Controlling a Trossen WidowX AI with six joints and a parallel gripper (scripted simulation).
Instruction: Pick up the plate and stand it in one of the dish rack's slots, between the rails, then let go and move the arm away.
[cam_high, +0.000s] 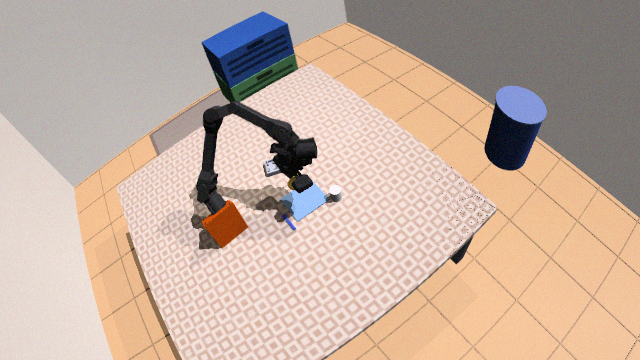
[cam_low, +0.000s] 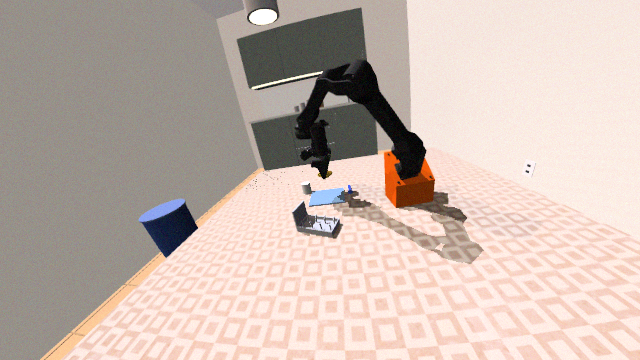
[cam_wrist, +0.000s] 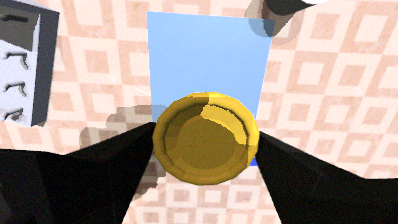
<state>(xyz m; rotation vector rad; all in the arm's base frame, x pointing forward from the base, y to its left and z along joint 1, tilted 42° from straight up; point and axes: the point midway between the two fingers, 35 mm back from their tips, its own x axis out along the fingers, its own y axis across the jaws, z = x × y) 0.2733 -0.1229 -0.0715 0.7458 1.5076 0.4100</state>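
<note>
Now: gripper tip 200 mm to the right of the grey dish rack, 80 mm above it and 60 mm short of it. Also, from my gripper tip: small blue spoon (100 mm below, 100 mm behind, 30 mm to the right); yellow plate (10 mm above); light blue mat (100 mm below, 10 mm to the right, 10 mm ahead).
</note>
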